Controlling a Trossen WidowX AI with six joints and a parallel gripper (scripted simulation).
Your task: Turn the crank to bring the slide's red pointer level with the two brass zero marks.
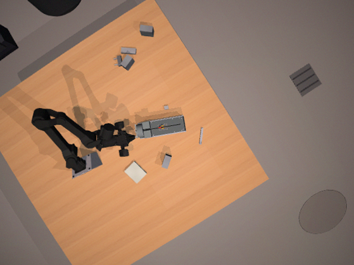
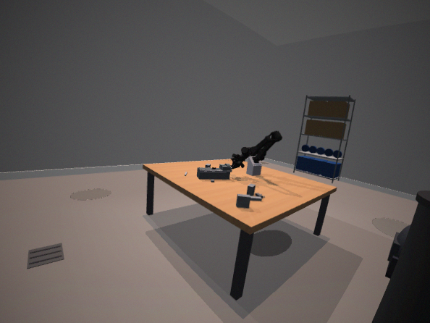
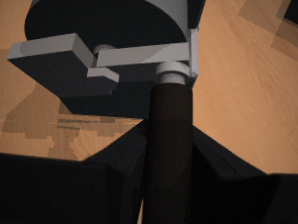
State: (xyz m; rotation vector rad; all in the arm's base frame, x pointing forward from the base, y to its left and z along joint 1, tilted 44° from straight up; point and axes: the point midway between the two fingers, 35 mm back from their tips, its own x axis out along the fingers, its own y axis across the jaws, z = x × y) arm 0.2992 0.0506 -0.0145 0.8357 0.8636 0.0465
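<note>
My gripper tip is 150 mm short of the red pointer, 10 mm to the left of it and 10 mm below it. The rest, counted from my gripper tip: white square plate 100 mm behind, 190 mm to the right, 60 mm below; small grey cube 230 mm ahead, 80 mm to the left, 60 mm below; dark crank handle 20 mm behind, 30 mm above.
</note>
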